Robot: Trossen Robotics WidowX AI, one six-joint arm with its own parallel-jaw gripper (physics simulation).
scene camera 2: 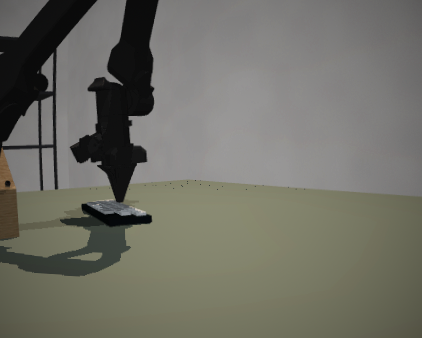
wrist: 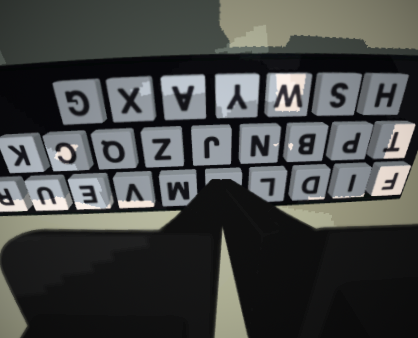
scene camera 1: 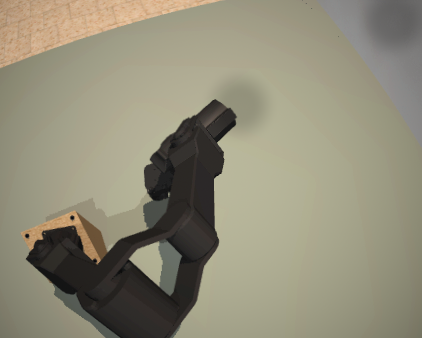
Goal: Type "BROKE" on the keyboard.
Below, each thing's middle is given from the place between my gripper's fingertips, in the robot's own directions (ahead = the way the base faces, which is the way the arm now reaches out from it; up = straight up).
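Labels:
Relative to the black keyboard [scene camera 2: 109, 215], my gripper is 10 mm above it, 10 mm to the left of it and 20 mm past it. Counted from my hand, the u key [wrist: 48, 192] is 10 mm below and 80 mm to the right; the e key [wrist: 92, 190] is 10 mm below and 60 mm to the right; the b key [wrist: 305, 141] is 10 mm below, 40 mm to the left and 10 mm behind.

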